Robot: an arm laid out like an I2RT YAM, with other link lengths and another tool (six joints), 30 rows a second.
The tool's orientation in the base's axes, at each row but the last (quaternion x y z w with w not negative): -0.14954 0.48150 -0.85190 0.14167; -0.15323 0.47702 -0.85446 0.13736; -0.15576 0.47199 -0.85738 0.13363; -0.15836 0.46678 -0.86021 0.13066; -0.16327 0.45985 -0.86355 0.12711; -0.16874 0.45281 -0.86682 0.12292; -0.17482 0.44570 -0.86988 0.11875
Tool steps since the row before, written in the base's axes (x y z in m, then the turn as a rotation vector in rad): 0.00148 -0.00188 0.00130 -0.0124 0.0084 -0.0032; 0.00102 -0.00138 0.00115 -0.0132 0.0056 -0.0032; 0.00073 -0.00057 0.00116 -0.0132 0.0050 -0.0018; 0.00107 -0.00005 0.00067 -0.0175 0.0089 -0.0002; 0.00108 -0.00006 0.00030 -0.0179 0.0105 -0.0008; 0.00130 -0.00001 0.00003 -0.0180 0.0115 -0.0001; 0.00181 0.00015 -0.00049 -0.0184 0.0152 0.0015
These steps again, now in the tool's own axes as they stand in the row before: -0.00048 -0.00004 0.00268 0.0077 -0.0026 -0.0130; -0.00026 -0.00020 0.00204 0.0095 -0.0013 -0.0111; -0.00029 -0.00063 0.00131 0.0100 -0.0021 -0.0099; -0.00086 -0.00046 0.00080 0.0127 -0.0059 -0.0138; -0.00092 -0.00014 0.00063 0.0124 -0.0063 -0.0155; -0.00118 0.00006 0.00055 0.0122 -0.0074 -0.0159; -0.00180 0.00041 0.00037 0.0115 -0.0109 -0.0179
